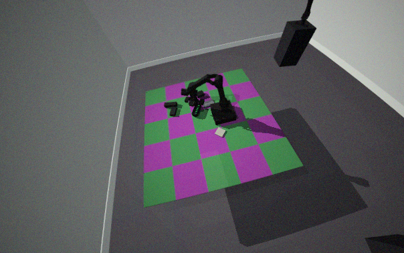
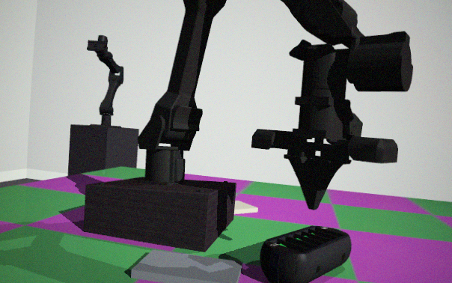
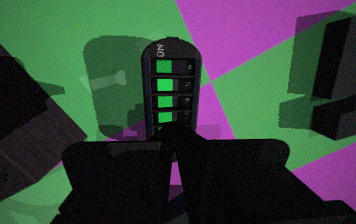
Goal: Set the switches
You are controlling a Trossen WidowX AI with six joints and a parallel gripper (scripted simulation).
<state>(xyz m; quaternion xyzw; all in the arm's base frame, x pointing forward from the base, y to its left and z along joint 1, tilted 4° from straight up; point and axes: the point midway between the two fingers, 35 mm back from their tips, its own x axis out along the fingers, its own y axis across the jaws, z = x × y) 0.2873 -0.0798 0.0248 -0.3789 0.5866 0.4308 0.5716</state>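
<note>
Right now the flat grey plate is 130 mm behind my gripper tip, 90 mm to the right of it and 80 mm below it. From my gripper tip the other things lie so: cream tile 280 mm to the left, 220 mm behind, 80 mm below.
</note>
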